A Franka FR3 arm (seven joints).
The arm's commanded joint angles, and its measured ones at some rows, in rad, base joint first. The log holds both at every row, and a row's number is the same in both.
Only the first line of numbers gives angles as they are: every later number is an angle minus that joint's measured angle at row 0.
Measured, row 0:
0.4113, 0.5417, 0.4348, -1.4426, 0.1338, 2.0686, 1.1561
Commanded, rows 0 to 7:
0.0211, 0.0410, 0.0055, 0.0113, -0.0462, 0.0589, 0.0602
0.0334, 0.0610, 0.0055, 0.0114, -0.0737, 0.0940, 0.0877
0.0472, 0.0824, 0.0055, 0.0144, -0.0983, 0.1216, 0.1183
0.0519, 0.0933, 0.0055, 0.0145, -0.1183, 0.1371, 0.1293
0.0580, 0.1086, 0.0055, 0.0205, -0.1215, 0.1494, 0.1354
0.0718, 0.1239, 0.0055, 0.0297, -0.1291, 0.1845, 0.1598
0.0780, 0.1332, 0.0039, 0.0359, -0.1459, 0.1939, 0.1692
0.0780, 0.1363, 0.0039, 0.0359, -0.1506, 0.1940, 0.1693
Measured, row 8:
0.0668, 0.1061, -0.0001, 0.0042, -0.1054, 0.1670, 0.1235
